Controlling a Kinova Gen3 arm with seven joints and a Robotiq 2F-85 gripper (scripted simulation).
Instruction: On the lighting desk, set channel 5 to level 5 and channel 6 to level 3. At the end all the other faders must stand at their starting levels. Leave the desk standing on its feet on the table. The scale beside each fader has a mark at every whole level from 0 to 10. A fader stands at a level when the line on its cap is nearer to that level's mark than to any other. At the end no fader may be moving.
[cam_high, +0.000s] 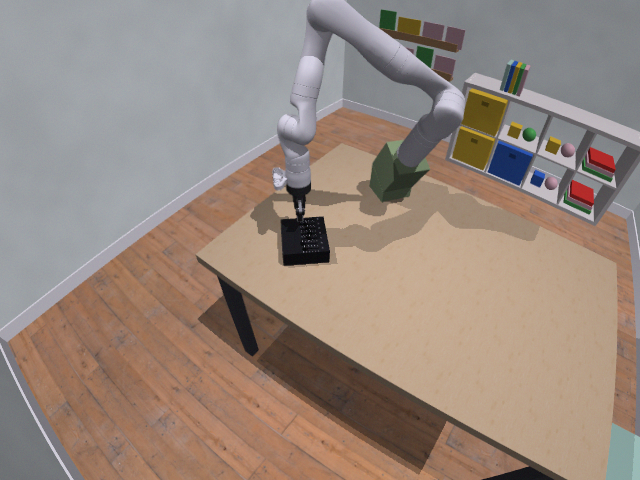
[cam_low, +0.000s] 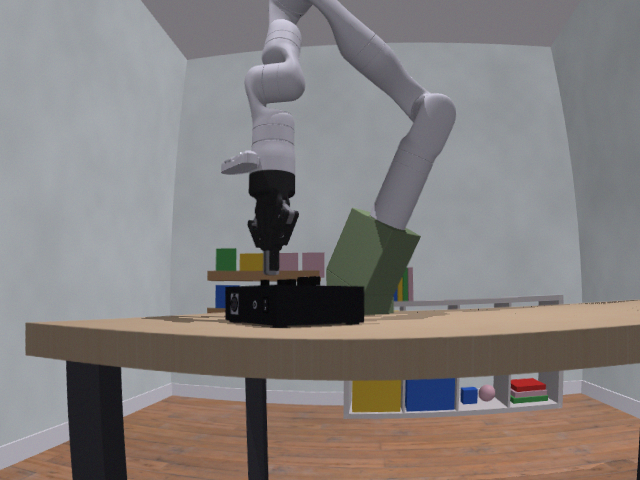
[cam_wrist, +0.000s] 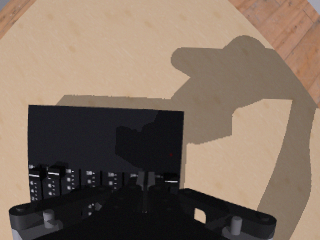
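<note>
Right now my hand is 1 cm past the channel 6 fader, 1 cm to the right of it and 3 cm above it. From my hand the other things lie so: channel 5 fader 3 cm to the left, 3 cm below.
</note>
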